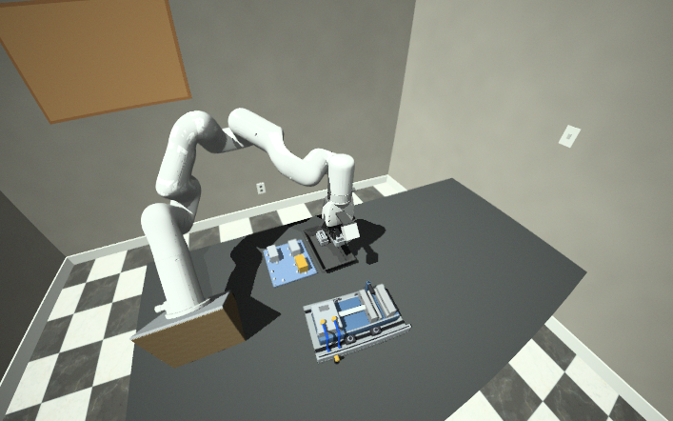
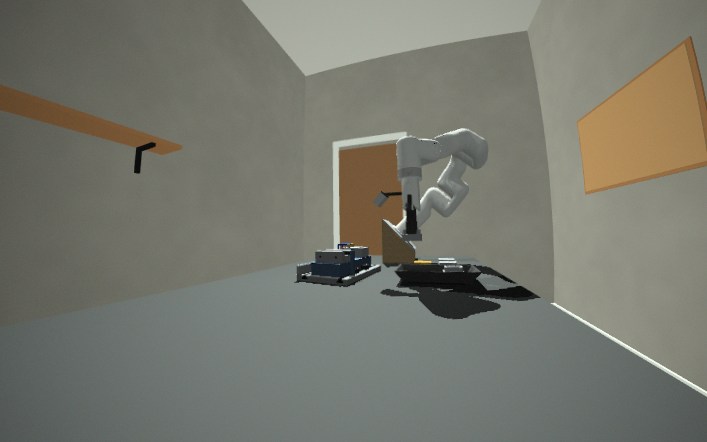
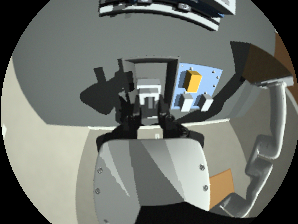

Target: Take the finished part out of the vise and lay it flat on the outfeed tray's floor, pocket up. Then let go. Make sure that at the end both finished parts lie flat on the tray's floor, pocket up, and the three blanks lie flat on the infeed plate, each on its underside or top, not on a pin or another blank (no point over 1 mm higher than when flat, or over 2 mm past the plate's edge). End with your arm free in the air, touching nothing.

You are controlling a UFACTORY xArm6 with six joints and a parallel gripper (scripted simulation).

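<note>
Right now the orange block is 140 mm below my hand, 140 mm behind it and 30 mm to the left of it. From my hand the other things lie so: vise 250 mm to the right, 130 mm below, 60 mm behind; then blue plate 170 mm below, 170 mm behind, 80 mm to the left.
</note>
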